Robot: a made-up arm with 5 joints.
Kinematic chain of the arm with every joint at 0, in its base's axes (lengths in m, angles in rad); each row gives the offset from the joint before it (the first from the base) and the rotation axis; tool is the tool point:
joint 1: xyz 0 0 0.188 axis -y
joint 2: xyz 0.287 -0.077 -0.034 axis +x
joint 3: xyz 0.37 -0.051 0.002 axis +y
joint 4: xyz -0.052 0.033 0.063 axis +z
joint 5: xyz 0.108 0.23 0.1 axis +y
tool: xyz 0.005 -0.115 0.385
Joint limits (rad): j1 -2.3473..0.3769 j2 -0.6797..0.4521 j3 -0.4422..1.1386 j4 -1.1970..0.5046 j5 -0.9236..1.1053
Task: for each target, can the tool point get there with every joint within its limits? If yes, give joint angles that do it. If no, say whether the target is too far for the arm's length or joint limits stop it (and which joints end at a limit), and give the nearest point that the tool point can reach.
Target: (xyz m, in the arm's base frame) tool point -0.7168 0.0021 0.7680
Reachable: no: joint limits stop it (at a limit: joint 1, joint 3, joint 4) | nearest point 0.1376 -0.0408 0.6183 | short by 0.868 m
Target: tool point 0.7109 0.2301 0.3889
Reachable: yes | joints -0.2321 -0.3814 -0.0036 -1.0475 -0.6296
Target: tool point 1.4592 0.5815 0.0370
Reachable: no: too far | nearest point 1.1030 0.2639 0.0739 | short by 0.479 m
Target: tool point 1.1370 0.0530 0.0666
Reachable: yes | joints -0.3529 -0.0022 0.9017 0.2972 0.0374
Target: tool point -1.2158 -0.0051 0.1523
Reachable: no: joint limits stop it (at a limit: joint 1, joint 2, joint 3, joint 5) | nearest point -0.9881 0.0623 -0.3620 | short by 0.566 m
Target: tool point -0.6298 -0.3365 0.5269
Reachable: no: joint limits stop it (at a limit: joint 1, joint 2, joint 3, joint 4) | nearest point 0.1402 -0.2026 0.5357 | short by 0.782 m
